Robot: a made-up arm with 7 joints. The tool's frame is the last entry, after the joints.
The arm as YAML. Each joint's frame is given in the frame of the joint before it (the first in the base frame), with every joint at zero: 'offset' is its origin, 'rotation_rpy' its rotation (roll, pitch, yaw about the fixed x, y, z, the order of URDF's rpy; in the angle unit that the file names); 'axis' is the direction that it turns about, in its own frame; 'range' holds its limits. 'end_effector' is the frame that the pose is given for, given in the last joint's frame.
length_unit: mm
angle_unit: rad
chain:
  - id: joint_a
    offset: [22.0, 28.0, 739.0]
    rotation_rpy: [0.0, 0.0, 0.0]
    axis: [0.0, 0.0, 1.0]
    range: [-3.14, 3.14]
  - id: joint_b
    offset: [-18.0, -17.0, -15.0]
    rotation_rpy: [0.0, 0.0, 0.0]
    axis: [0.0, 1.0, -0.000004]
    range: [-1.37, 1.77]
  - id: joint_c
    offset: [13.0, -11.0, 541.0]
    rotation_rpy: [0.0, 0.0, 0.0]
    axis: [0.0, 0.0, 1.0]
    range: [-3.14, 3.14]
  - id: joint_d
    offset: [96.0, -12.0, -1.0]
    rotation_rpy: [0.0, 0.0, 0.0]
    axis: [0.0, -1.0, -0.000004]
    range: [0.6, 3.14]
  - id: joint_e
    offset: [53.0, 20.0, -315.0]
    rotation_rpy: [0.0, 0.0, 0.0]
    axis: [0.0, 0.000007, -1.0]
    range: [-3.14, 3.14]
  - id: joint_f
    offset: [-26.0, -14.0, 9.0]
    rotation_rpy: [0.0, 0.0, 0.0]
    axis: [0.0, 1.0, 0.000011]
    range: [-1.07, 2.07]
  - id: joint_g
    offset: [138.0, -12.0, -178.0]
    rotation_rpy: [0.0, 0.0, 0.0]
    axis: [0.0, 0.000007, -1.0]
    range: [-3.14, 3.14]
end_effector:
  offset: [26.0, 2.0, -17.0]
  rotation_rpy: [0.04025, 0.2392, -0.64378]
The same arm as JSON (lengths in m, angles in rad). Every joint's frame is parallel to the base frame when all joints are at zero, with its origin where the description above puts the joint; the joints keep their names.
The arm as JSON. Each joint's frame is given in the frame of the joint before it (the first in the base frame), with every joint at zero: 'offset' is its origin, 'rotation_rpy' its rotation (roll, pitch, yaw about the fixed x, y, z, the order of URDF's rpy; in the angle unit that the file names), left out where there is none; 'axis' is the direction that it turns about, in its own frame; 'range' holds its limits. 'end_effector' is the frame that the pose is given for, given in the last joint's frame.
{
  "length_unit": "m",
  "angle_unit": "rad",
  "chain": [
    {
      "id": "joint_a",
      "offset": [
        0.022,
        0.028,
        0.739
      ],
      "axis": "+z",
      "range": [
        -3.14,
        3.14
      ]
    },
    {
      "id": "joint_b",
      "offset": [
        -0.018,
        -0.017,
        -0.015
      ],
      "axis": "+y",
      "range": [
        -1.37,
        1.77
      ]
    },
    {
      "id": "joint_c",
      "offset": [
        0.013,
        -0.011,
        0.541
      ],
      "axis": "+z",
      "range": [
        -3.14,
        3.14
      ]
    },
    {
      "id": "joint_d",
      "offset": [
        0.096,
        -0.012,
        -0.001
      ],
      "axis": "-y",
      "range": [
        0.6,
        3.14
      ]
    },
    {
      "id": "joint_e",
      "offset": [
        0.053,
        0.02,
        -0.315
      ],
      "axis": "-z",
      "range": [
        -3.14,
        3.14
      ]
    },
    {
      "id": "joint_f",
      "offset": [
        -0.026,
        -0.014,
        0.009
      ],
      "axis": "+y",
      "range": [
        -1.07,
        2.07
      ]
    },
    {
      "id": "joint_g",
      "offset": [
        0.138,
        -0.012,
        -0.178
      ],
      "axis": "-z",
      "range": [
        -3.14,
        3.14
      ]
    }
  ],
  "end_effector": {
    "offset": [
      0.026,
      0.002,
      -0.017
    ],
    "rotation_rpy": [
      0.0402,
      0.2392,
      -0.6438
    ]
  }
}

